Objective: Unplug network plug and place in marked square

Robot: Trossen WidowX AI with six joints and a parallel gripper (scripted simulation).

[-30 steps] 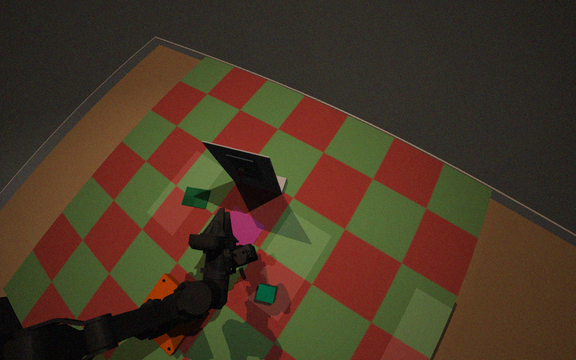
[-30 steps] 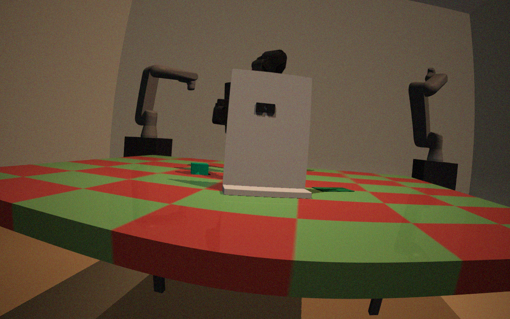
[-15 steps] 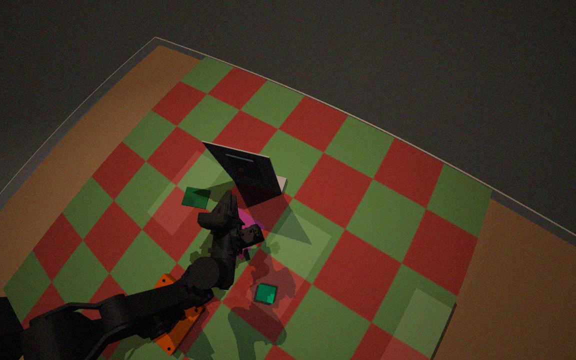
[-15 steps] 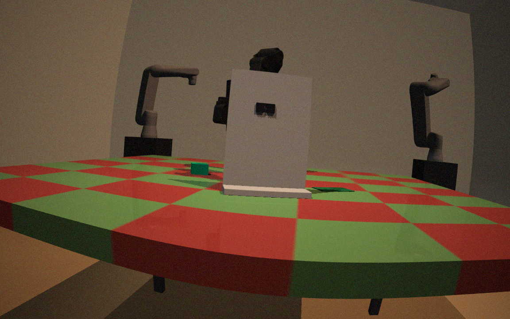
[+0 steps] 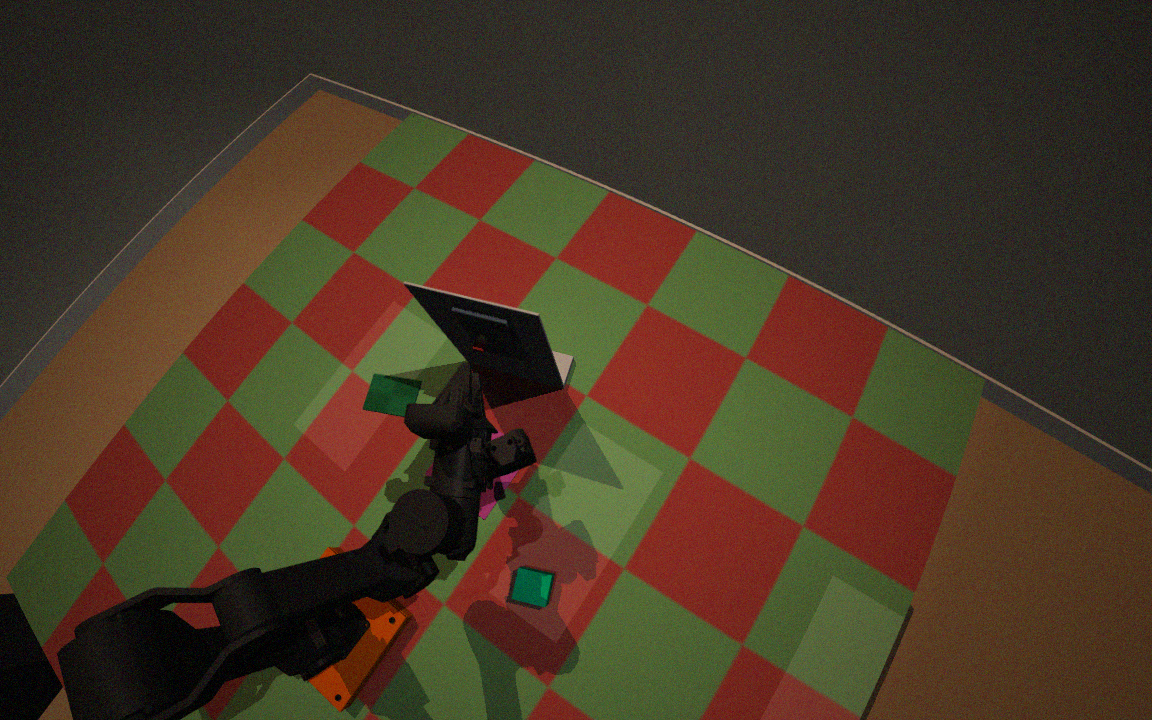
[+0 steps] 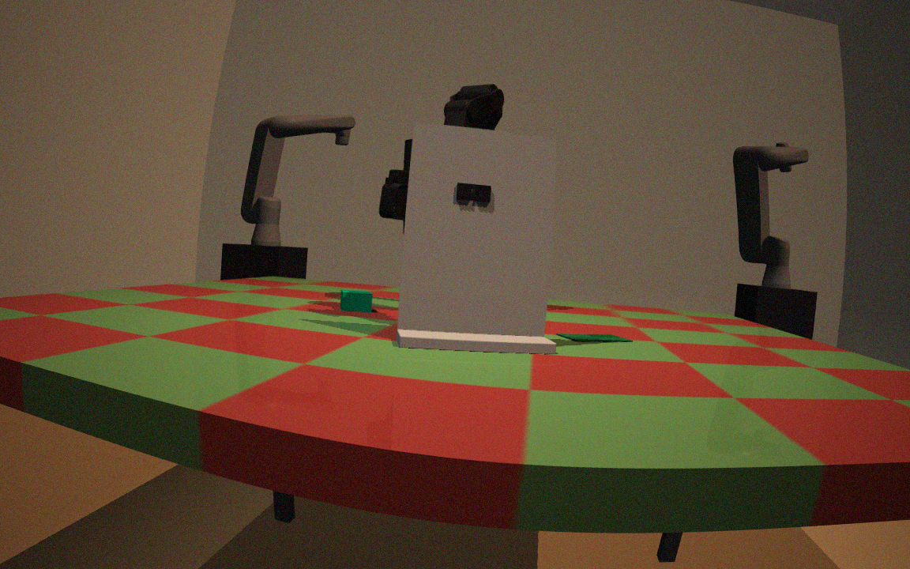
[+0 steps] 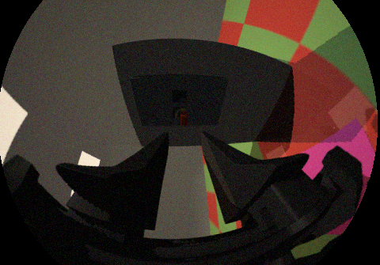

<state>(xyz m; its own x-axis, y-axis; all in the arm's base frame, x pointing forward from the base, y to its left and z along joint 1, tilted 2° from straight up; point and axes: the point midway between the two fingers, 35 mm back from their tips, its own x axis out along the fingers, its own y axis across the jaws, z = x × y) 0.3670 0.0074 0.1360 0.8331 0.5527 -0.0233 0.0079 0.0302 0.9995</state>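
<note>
Right now my gripper tip is 170 mm above the magenta marked square, 100 mm past it and 30 mm to the left of it. The rest, counted from my gripper tip: flat green patch: 170 mm to the left, 170 mm below, 100 mm behind; then grey upright panel: 60 mm below, 60 mm ahead, 10 mm to the left; then green cube: 200 mm to the right, 180 mm behind, 150 mm below.
</note>
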